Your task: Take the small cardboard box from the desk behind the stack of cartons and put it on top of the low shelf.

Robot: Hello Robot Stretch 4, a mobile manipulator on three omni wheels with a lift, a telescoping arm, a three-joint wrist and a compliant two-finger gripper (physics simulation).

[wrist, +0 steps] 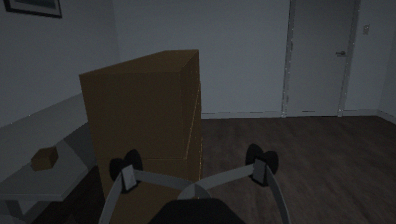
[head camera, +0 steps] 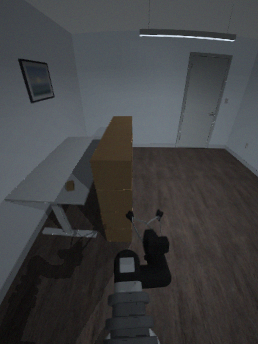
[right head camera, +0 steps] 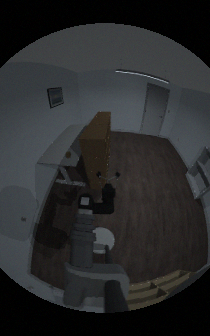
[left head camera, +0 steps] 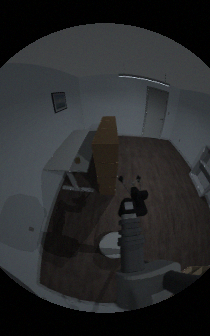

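Stack of brown cartons, point(wrist: 152, 104) and point(head camera: 119, 171): same spot.
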